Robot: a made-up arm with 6 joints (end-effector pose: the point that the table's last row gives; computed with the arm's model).
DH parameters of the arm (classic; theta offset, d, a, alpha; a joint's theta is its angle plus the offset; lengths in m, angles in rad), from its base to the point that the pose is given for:
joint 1: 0 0.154 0 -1.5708
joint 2: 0.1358 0 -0.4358 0
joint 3: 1.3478 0 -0.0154 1.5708
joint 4: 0 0.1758 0 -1.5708
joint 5: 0 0 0.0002 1.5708
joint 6: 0 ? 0 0
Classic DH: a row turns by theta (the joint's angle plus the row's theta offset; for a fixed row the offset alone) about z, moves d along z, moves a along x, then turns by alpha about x.
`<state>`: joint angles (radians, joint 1 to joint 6).
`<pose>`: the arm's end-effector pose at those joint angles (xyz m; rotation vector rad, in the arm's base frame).
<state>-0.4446 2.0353 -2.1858 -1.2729 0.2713 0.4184</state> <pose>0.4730 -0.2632 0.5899 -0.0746 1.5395 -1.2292</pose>
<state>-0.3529 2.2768 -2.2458 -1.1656 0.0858 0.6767</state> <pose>0.5894 -0.2284 0.4724 -0.0431 1.5936 -0.7219</pose>
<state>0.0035 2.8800 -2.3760 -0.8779 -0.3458 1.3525</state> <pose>0.7251 0.0370 0.1272 0.2530 1.7758 0.5990</pose>
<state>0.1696 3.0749 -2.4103 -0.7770 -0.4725 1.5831</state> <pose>0.6957 0.1620 0.0123 0.4122 1.8633 1.0124</pose>
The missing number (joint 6, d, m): 0.1328
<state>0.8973 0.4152 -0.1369 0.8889 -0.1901 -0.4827</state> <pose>-0.0253 -0.0626 0.3545 -0.3090 1.6850 0.8599</pose>
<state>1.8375 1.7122 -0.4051 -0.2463 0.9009 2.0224</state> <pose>-0.0091 0.1297 0.3013 -0.0313 2.7403 -0.6478</pose>
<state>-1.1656 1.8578 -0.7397 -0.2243 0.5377 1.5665</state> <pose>0.0980 -0.2669 0.2766 2.9717 0.9229 -0.1747</pose>
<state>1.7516 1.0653 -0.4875 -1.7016 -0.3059 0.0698</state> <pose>-0.0593 0.1052 0.4268 -2.0525 -0.4401 0.3868</pose>
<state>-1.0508 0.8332 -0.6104 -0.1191 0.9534 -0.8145</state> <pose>-0.0156 0.0014 0.3877 0.2740 2.8576 -0.6639</pose>
